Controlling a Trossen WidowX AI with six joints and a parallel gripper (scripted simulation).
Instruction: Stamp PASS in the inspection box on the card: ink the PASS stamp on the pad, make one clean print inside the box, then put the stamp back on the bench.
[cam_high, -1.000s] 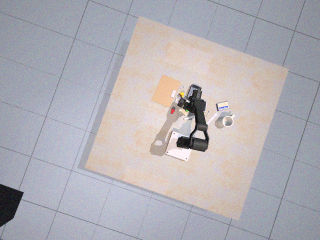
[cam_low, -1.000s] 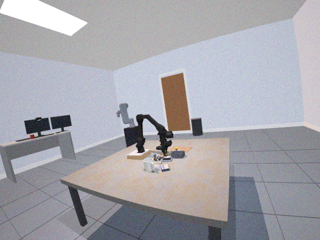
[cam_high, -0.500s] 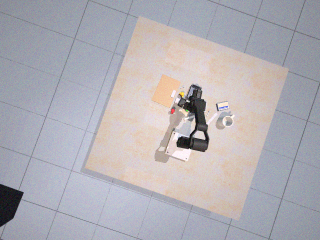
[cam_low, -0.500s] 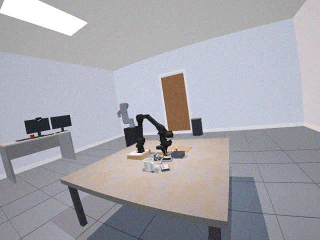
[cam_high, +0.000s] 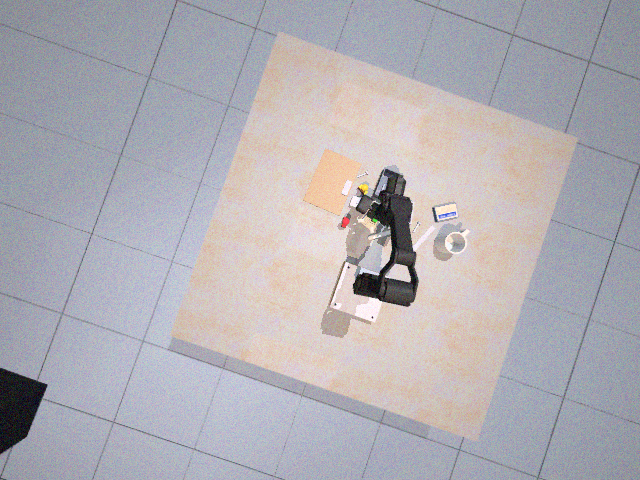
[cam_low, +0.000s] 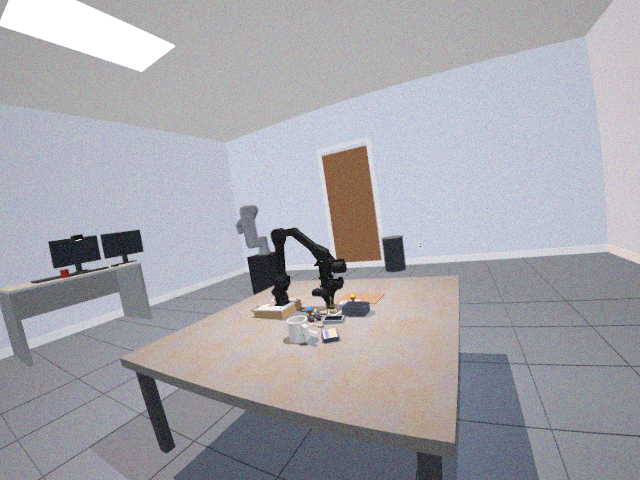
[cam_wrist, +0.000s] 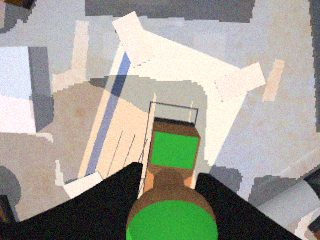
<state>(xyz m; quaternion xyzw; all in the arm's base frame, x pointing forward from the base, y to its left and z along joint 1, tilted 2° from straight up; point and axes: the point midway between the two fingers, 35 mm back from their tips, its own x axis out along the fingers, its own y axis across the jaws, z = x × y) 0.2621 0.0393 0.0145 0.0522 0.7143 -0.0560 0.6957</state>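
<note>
Right now the cream card is 40 mm below my gripper tip. Also, from my gripper tip: red-knobbed stamp: 60 mm behind, 110 mm to the left, 20 mm below; then yellow-knobbed stamp: 90 mm ahead, 80 mm to the left, 20 mm below; then white marker: 40 mm behind, 70 mm to the right, 30 mm below.
</note>
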